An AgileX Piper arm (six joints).
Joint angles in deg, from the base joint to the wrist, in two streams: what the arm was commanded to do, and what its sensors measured. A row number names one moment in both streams.
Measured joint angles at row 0:
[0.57 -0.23 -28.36 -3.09 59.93 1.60]
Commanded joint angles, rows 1 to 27:
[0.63 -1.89 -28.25 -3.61 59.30 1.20]
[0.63 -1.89 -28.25 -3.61 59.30 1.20]
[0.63 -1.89 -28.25 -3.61 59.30 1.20]
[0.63 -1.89 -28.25 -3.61 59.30 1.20]
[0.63 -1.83 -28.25 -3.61 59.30 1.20]
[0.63 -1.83 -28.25 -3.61 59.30 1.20]
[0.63 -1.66 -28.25 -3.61 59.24 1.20]
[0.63 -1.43 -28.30 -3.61 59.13 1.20]
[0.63 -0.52 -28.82 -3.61 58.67 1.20]
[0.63 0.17 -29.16 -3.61 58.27 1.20]
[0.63 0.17 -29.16 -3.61 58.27 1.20]
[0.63 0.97 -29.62 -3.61 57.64 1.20]
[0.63 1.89 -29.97 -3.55 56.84 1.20]
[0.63 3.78 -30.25 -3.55 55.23 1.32]
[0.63 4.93 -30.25 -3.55 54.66 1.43]
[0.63 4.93 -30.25 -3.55 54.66 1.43]
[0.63 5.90 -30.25 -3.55 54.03 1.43]
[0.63 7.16 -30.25 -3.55 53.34 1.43]
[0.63 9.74 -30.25 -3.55 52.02 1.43]
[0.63 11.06 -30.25 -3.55 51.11 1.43]
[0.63 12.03 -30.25 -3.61 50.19 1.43]
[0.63 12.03 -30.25 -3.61 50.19 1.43]
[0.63 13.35 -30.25 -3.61 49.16 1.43]
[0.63 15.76 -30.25 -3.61 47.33 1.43]
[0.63 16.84 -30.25 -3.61 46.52 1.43]
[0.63 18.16 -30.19 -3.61 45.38 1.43]
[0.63 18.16 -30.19 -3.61 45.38 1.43]
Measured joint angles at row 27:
[0.57 15.64 -29.91 -3.15 48.87 1.60]
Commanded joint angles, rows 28 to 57:
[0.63 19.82 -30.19 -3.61 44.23 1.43]
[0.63 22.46 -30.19 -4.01 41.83 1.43]
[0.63 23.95 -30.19 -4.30 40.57 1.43]
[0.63 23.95 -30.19 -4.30 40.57 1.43]
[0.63 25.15 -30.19 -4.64 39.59 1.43]
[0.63 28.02 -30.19 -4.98 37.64 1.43]
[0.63 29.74 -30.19 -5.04 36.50 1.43]
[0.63 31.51 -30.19 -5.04 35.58 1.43]
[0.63 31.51 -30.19 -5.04 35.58 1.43]
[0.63 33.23 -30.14 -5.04 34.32 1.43]
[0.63 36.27 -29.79 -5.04 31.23 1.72]
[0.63 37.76 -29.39 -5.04 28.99 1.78]
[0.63 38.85 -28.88 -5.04 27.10 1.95]
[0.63 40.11 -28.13 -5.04 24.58 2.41]
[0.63 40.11 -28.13 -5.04 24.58 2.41]
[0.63 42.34 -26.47 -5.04 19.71 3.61]
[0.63 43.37 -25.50 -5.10 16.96 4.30]
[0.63 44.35 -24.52 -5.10 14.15 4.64]
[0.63 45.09 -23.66 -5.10 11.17 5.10]
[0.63 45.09 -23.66 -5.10 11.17 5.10]
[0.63 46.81 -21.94 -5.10 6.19 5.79]
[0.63 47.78 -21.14 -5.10 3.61 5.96]
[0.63 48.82 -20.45 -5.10 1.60 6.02]
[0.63 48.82 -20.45 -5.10 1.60 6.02]
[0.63 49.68 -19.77 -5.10 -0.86 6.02]
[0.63 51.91 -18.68 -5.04 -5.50 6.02]
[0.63 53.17 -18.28 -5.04 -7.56 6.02]
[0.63 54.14 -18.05 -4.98 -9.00 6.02]
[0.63 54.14 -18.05 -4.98 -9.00 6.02]
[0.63 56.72 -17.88 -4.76 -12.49 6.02]
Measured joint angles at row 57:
[0.57 54.14 -18.33 -4.64 -6.25 5.90]
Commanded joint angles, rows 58 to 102:
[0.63 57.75 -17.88 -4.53 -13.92 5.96]
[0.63 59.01 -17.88 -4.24 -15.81 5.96]
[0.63 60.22 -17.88 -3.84 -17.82 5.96]
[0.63 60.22 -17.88 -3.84 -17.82 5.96]
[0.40 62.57 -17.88 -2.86 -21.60 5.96]
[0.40 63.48 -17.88 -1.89 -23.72 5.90]
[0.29 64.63 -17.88 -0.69 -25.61 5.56]
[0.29 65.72 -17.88 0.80 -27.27 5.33]
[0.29 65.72 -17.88 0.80 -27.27 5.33]
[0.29 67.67 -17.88 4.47 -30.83 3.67]
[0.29 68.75 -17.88 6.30 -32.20 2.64]
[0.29 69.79 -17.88 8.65 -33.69 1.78]
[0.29 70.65 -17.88 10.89 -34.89 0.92]
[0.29 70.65 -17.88 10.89 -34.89 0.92]
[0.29 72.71 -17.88 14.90 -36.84 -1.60]
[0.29 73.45 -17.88 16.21 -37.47 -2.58]
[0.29 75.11 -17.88 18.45 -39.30 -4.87]
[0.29 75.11 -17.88 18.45 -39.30 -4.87]
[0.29 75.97 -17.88 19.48 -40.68 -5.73]
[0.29 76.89 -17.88 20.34 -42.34 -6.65]
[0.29 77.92 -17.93 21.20 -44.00 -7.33]
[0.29 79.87 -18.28 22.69 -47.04 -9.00]
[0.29 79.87 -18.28 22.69 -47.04 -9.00]
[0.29 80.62 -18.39 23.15 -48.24 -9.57]
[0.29 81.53 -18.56 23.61 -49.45 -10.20]
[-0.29 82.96 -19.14 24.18 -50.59 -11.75]
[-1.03 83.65 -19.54 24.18 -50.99 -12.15]
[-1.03 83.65 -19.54 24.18 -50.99 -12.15]
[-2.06 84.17 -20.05 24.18 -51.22 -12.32]
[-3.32 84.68 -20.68 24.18 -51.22 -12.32]
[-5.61 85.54 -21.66 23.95 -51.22 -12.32]
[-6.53 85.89 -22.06 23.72 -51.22 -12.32]
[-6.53 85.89 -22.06 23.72 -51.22 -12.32]
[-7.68 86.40 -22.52 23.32 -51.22 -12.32]
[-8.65 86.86 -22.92 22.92 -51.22 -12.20]
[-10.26 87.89 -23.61 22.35 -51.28 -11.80]
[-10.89 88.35 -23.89 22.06 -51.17 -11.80]
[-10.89 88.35 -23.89 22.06 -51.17 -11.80]
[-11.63 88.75 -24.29 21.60 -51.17 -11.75]
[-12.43 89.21 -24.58 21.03 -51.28 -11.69]
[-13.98 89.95 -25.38 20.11 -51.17 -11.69]
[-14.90 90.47 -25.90 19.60 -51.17 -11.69]
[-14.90 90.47 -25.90 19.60 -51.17 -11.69]
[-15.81 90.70 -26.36 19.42 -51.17 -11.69]
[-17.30 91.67 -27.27 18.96 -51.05 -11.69]
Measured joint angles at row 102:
[-15.30 90.93 -25.84 20.51 -50.36 -11.69]
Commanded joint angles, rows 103 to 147:
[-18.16 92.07 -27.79 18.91 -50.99 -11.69]
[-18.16 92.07 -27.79 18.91 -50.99 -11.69]
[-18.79 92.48 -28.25 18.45 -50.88 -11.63]
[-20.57 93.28 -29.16 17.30 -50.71 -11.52]
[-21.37 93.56 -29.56 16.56 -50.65 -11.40]
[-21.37 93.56 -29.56 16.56 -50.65 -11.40]
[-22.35 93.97 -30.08 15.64 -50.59 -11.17]
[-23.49 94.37 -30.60 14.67 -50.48 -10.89]
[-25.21 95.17 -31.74 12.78 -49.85 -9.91]
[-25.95 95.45 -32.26 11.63 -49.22 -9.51]
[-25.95 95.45 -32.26 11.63 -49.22 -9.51]
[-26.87 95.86 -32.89 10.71 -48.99 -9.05]
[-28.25 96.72 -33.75 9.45 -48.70 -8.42]
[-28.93 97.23 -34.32 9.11 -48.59 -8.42]
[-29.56 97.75 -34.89 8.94 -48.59 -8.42]
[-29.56 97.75 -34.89 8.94 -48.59 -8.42]
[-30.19 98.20 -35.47 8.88 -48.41 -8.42]
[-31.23 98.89 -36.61 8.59 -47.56 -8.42]
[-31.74 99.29 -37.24 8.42 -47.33 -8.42]
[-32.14 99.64 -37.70 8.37 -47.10 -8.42]
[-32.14 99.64 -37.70 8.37 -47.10 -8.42]
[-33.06 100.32 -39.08 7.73 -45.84 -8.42]
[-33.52 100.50 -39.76 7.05 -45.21 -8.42]
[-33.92 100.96 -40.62 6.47 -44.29 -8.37]
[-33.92 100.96 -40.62 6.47 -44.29 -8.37]
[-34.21 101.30 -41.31 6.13 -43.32 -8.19]
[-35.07 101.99 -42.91 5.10 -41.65 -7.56]
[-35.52 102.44 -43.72 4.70 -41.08 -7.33]
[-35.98 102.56 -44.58 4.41 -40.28 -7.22]
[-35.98 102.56 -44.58 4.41 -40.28 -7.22]
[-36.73 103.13 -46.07 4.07 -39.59 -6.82]
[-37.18 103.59 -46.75 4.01 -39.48 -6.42]
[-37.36 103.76 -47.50 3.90 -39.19 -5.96]
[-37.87 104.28 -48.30 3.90 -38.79 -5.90]
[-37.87 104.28 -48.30 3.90 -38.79 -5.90]
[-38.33 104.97 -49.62 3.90 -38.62 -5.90]
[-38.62 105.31 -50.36 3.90 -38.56 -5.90]
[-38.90 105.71 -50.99 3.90 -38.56 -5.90]
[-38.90 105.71 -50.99 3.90 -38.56 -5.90]
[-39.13 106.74 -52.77 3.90 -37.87 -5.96]
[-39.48 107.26 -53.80 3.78 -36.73 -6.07]
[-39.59 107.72 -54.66 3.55 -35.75 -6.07]
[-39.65 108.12 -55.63 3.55 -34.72 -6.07]
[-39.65 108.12 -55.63 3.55 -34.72 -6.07]
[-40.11 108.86 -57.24 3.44 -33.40 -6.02]
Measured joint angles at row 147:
[-39.42 108.06 -54.95 4.30 -35.24 -6.07]
